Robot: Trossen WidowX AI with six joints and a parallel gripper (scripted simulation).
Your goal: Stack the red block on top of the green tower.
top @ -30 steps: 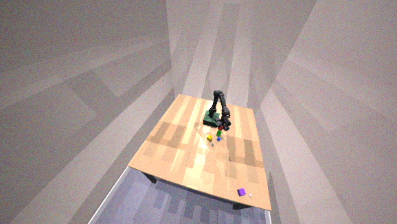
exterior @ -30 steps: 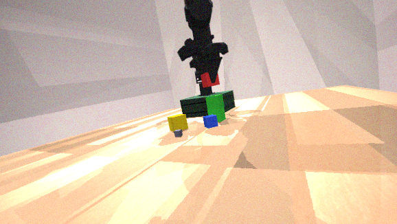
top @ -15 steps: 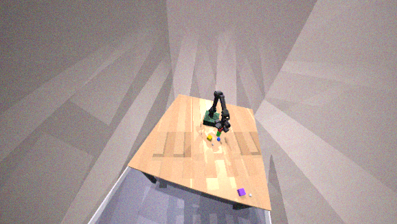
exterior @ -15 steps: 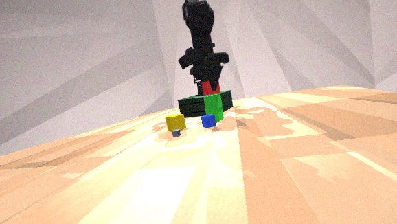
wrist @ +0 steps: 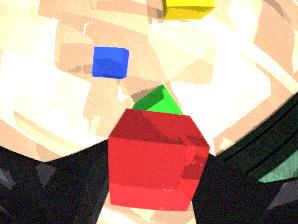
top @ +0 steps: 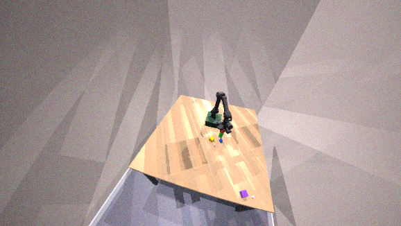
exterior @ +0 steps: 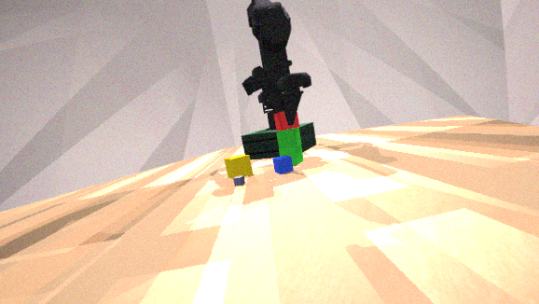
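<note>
Right now my gripper tip is 1 cm below the red block. Also, from my gripper tip: blue block: 7 cm ahead, 1 cm to the left, 8 cm below; then tiny grey cube: 16 cm ahead, 4 cm to the right, 9 cm below; then yellow block: 9 cm ahead, 9 cm to the right, 7 cm below.
</note>
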